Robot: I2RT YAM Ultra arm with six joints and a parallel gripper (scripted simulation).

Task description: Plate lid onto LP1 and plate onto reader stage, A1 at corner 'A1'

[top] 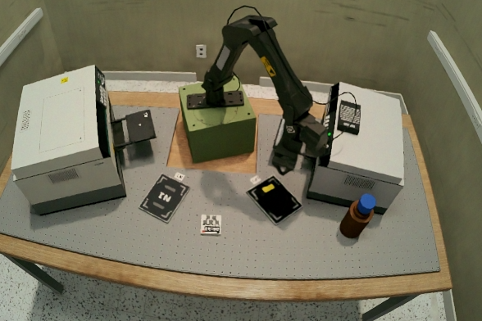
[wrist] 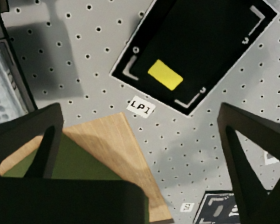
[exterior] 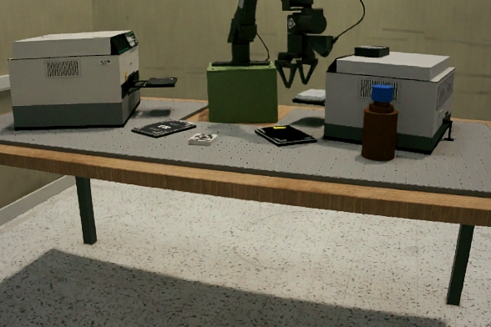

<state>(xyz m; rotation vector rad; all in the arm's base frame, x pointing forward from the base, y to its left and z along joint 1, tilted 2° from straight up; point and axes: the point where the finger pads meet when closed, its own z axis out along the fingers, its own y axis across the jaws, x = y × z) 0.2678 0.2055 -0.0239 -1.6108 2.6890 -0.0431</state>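
Right now my hand is 16 cm past the clear well plate, 6 cm to the right of it and 6 cm above it. The rest, counted from my hand: lid 5 cm ahead, 3 cm to the right, 13 cm below.
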